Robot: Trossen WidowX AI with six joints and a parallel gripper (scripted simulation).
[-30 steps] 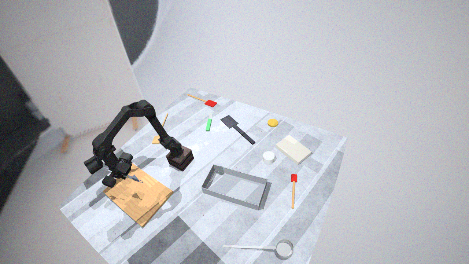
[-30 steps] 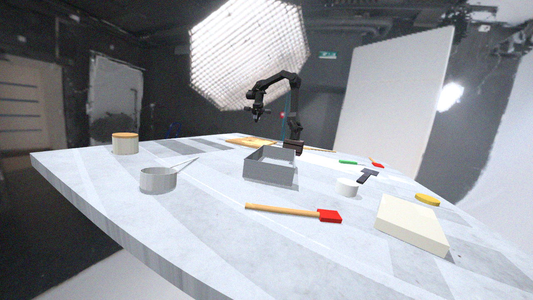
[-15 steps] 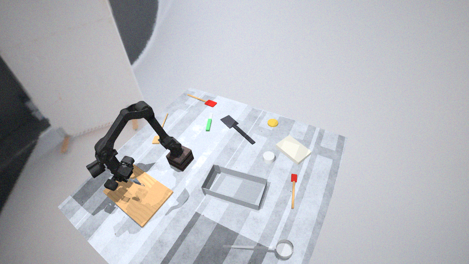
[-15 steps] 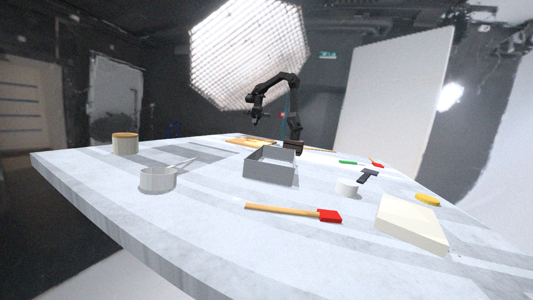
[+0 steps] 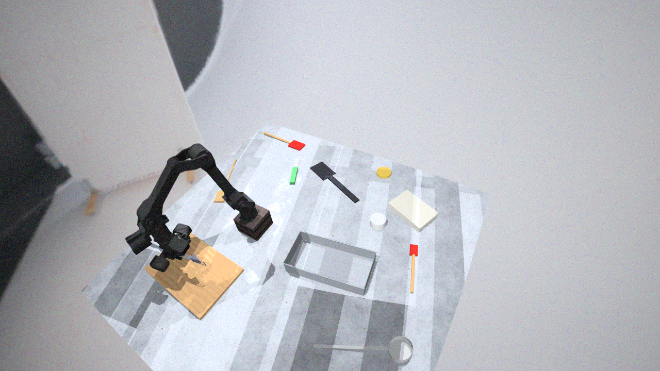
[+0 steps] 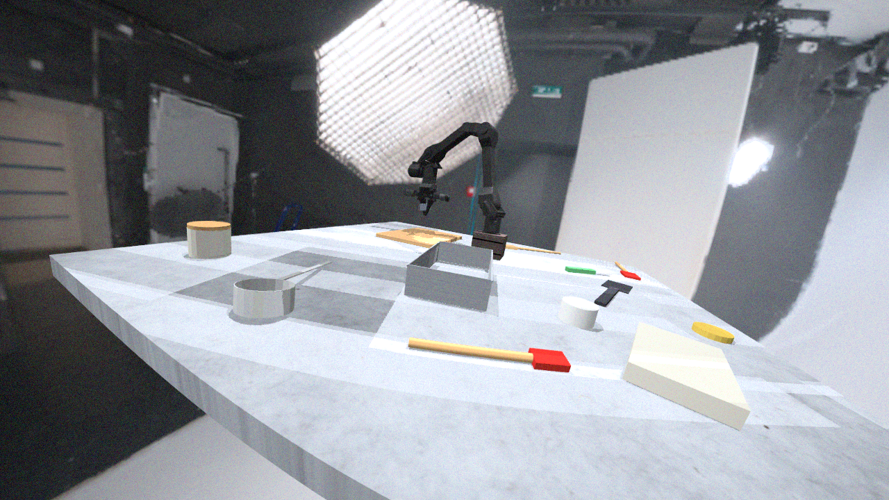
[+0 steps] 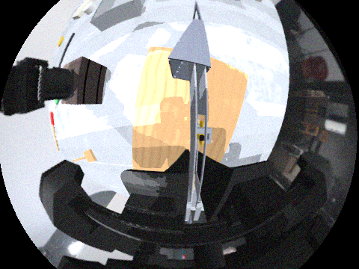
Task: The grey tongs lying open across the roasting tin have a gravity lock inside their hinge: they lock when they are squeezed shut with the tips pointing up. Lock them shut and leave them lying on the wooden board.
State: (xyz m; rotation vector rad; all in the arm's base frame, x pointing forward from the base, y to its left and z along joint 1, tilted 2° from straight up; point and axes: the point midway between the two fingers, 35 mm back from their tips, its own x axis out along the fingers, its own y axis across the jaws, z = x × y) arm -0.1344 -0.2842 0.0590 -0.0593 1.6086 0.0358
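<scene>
Now: gripper tip 1 cm to the right of the wooden board and 9 cm above it. Round my gripper tip: roasting tin (51 cm ahead, 21 cm to the left, 7 cm below); then white cylinder (63 cm ahead, 45 cm to the left, 8 cm below); then black spatula (36 cm ahead, 65 cm to the left, 9 cm below).
</scene>
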